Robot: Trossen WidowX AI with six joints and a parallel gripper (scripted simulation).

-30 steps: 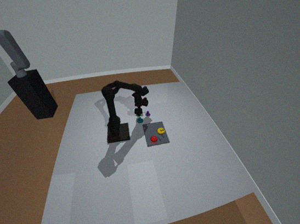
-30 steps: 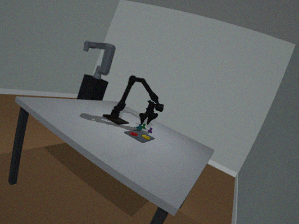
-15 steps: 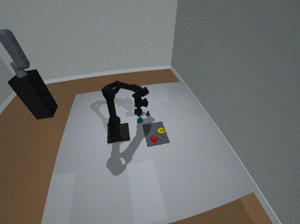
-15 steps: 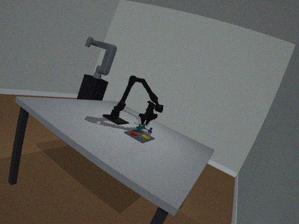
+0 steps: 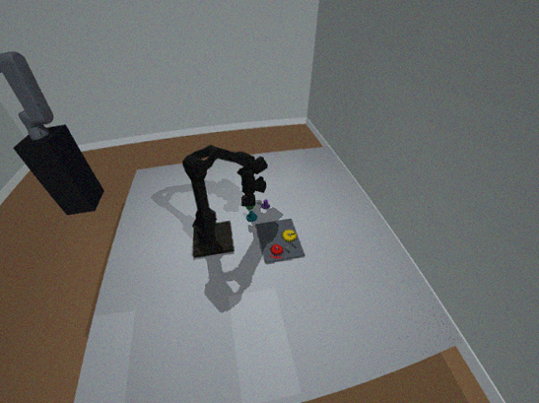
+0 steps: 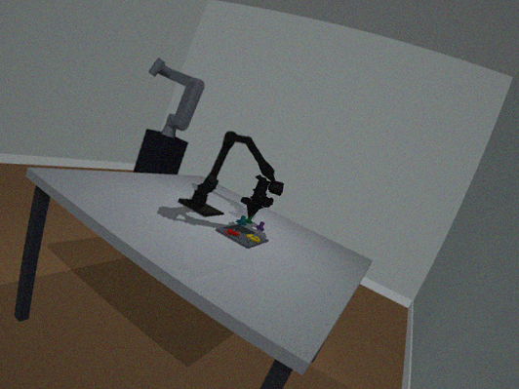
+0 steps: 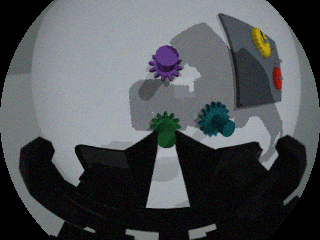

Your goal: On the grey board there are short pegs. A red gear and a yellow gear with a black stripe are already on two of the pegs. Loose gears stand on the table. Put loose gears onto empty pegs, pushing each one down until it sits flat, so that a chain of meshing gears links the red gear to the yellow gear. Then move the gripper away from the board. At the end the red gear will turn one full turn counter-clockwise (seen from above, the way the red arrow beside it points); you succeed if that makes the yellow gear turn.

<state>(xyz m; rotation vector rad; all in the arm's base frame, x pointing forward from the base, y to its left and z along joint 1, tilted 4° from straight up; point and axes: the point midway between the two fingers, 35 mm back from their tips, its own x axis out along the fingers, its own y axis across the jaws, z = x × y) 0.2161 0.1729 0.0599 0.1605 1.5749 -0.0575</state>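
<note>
Now: gripper tip 280 mm to the left of the red gear, 80 mm short of it and 10 mm above it. The rest, counted from my gripper tip: green gear (10 mm below); then purple gear (80 mm ahead, 10 mm to the right, 10 mm below); then teal gear (70 mm to the right, 10 mm below).
</note>
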